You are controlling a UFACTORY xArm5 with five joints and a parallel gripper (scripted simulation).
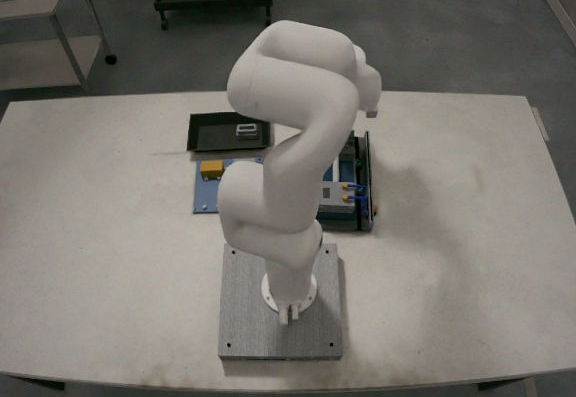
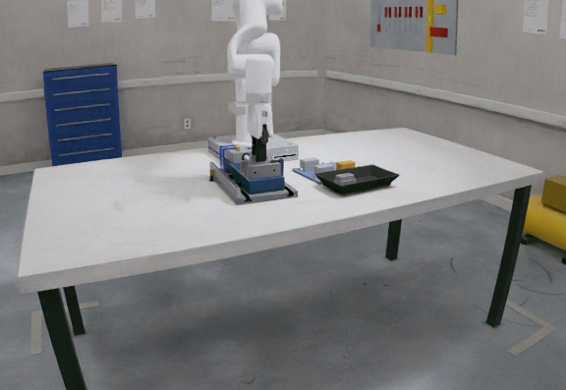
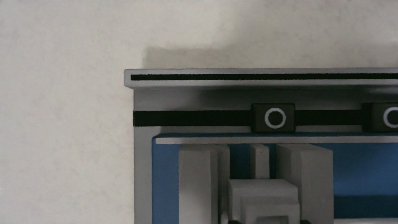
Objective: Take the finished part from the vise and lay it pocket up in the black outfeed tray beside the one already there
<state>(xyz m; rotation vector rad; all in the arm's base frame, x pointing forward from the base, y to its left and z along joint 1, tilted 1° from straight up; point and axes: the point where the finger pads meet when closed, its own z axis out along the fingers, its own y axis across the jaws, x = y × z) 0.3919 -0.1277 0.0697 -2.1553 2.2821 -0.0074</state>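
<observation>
The grey part lies 9 cm ahead of my hand, 25 cm to the left of it and 9 cm below it. Also, from my hand: yellow block 4 cm behind, 34 cm to the left, 10 cm below; blue plate 8 cm behind, 29 cm to the left, 12 cm below.
</observation>
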